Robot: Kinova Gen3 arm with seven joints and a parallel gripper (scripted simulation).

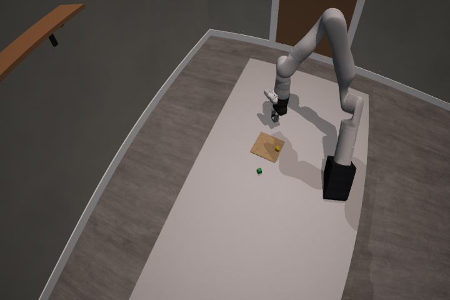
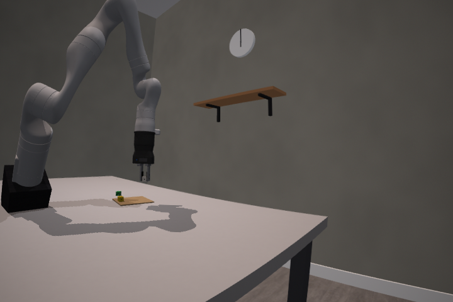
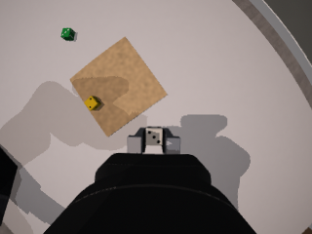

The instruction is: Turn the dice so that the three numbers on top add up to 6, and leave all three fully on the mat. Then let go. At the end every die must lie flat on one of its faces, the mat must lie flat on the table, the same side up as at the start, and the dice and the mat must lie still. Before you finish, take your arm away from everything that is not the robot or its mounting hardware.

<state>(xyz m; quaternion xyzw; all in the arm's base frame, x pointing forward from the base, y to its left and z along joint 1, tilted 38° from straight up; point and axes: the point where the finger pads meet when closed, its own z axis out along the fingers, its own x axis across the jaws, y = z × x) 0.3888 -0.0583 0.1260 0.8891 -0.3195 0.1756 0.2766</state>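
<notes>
The tan mat lies 1 cm behind my hand, 11 cm to the left of it and 11 cm below it. Also, from my hand: green die (1 cm behind, 26 cm to the left, 10 cm below); then yellow die (6 cm behind, 11 cm to the left, 10 cm below); then white die (1 cm below).
</notes>
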